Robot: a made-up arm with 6 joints.
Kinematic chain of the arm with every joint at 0, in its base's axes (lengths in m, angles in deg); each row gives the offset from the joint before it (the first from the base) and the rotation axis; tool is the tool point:
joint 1: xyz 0 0 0.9 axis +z
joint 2: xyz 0.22 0 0 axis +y
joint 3: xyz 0 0 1.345 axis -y
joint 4: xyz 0 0 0.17 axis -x
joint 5: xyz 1.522 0 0 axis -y
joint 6: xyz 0.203 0 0 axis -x
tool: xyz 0 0 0
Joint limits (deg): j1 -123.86..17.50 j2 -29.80..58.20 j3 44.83..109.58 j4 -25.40..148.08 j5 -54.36..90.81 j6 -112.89..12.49
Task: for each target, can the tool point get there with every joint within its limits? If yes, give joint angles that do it. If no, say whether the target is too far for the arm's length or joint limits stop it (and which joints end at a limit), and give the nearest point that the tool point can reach.
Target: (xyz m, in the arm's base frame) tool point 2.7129 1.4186 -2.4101
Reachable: no: too far | nearest point 2.8163 0.9129 1.2360 | short by 3.682 m
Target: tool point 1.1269 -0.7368 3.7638
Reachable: yes | joints -32.88 20.52 82.85 54.08 -2.43 -18.80
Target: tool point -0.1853 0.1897 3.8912
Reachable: yes | joints -64.39 -18.41 66.54 107.73 -26.11 -50.99
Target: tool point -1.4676 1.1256 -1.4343
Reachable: no: joint limits stop it (at a limit: joint 2, joint 3, joint 5) | nearest point -1.4635 1.1224 2.7730 | short by 4.207 m
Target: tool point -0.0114 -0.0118 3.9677
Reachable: yes | joints -72.17 -7.10 78.45 125.53 -5.02 -71.50
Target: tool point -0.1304 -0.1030 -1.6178
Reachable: no: joint limits stop it (at a limit: joint 1, joint 2, joint 3, joint 4, joint 5) | nearest point -1.4935 -2.4186 1.2552 | short by 3.934 m
